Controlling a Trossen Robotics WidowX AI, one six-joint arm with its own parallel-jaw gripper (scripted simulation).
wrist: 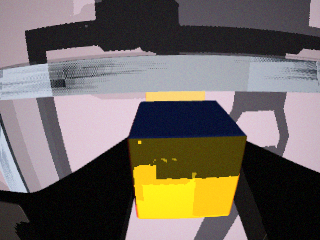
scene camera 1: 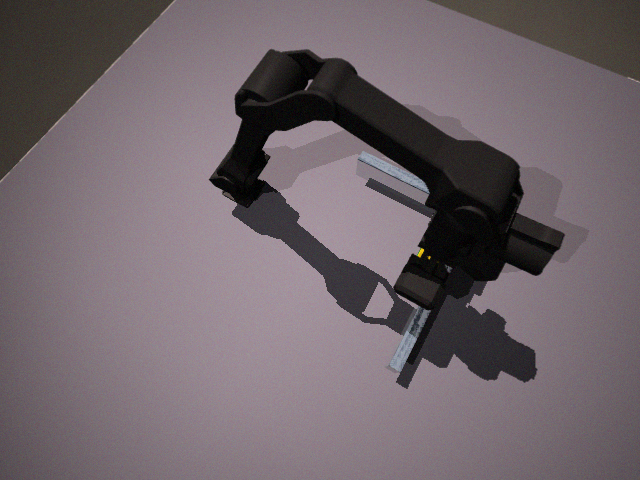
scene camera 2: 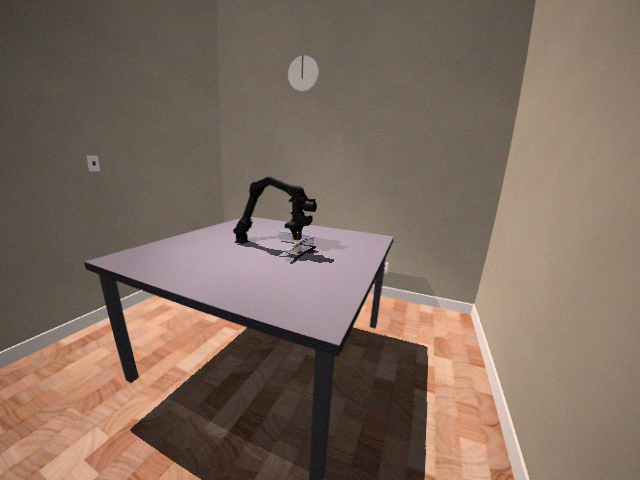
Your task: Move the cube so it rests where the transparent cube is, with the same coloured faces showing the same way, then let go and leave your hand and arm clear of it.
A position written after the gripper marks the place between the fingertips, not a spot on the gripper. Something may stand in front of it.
In view: the gripper [scene camera 1: 428, 261], a cube [wrist: 185, 157] and a grey bar [scene camera 1: 419, 315].
The gripper shows as well in the wrist view [wrist: 179, 141]. The grey bar shows as well in the wrist view [wrist: 166, 71].
